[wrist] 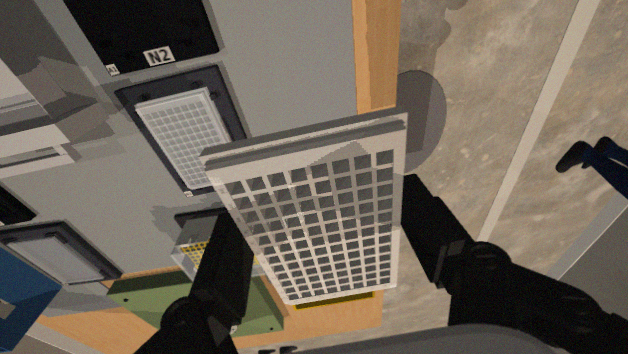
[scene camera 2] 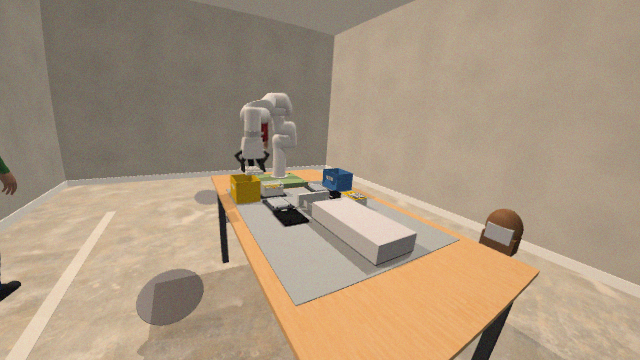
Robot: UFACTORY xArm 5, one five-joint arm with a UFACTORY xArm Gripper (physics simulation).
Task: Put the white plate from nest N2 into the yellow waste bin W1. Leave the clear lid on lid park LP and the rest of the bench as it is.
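Where they show: gripper, fingertip midpoint: [wrist: 320,213] [scene camera 2: 252,171]; arm's base, origin of the base link: [scene camera 2: 279,176].
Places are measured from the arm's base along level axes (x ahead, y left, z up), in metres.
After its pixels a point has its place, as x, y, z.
Note:
My gripper [scene camera 2: 253,168] {0.512, -0.328, 0.177} [wrist: 320,213] {0.512, -0.328, 0.177} is shut on a white gridded plate [scene camera 2: 254,170] {0.522, -0.321, 0.182} [wrist: 320,235] {0.503, -0.327, 0.183}, one finger on each long side. It holds the plate close above the yellow waste bin [scene camera 2: 245,190] {0.388, -0.337, 0.042} [wrist: 345,301] {0.213, -0.340, 0.090}; the plate hides most of the bin in the wrist view, where a yellow strip shows past its edge. The black nest N2 [scene camera 2: 291,217] {0.678, -0.190, -0.018} [wrist: 145,25] {0.610, -0.189, -0.018} holds no plate. A clear lid [wrist: 55,257] {0.319, 0.156, -0.010} lies on a dark-framed holder near the blue bin; its label is not readable.
Another white plate [scene camera 2: 280,203] {0.517, -0.184, -0.006} [wrist: 182,140] {0.492, -0.174, -0.003} sits in a dark nest. A clear box with yellow contents [scene camera 2: 272,188] {0.344, -0.169, 0.037} [wrist: 195,250] {0.344, -0.136, 0.045} stands beside the yellow bin. A blue bin [scene camera 2: 337,180] {0.383, 0.266, 0.050} [wrist: 22,300] {0.252, 0.258, 0.022} and a long white box [scene camera 2: 362,225] {0.995, -0.033, 0.054} stand on the bench.

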